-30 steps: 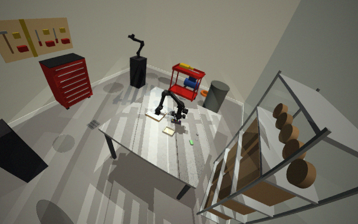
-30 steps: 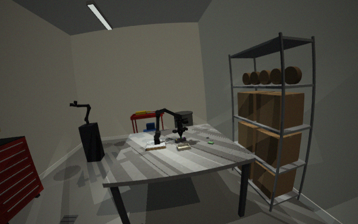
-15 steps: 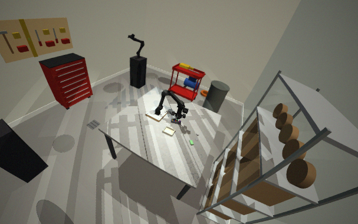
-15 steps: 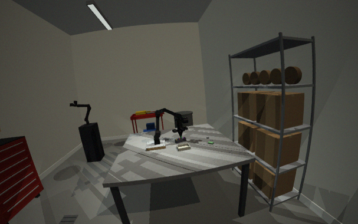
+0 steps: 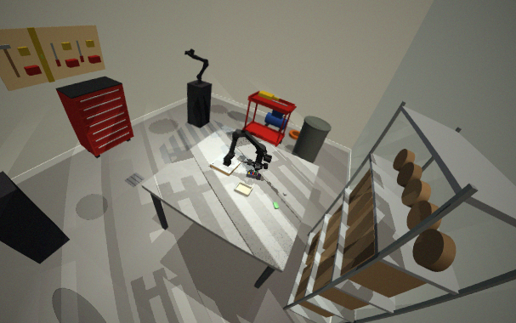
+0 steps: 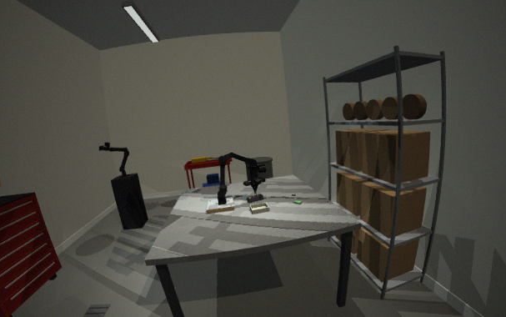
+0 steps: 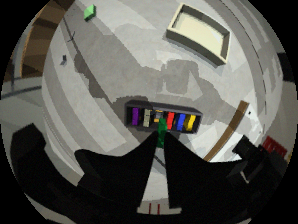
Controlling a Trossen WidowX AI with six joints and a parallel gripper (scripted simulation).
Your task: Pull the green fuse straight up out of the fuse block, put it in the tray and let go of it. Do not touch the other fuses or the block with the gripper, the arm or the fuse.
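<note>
Now: the beige tray 20 cm to the right of my gripper tip, 8 cm below it and 1 cm behind it. The rest, counted from my gripper tip: green fuse: 1 cm below.
</note>
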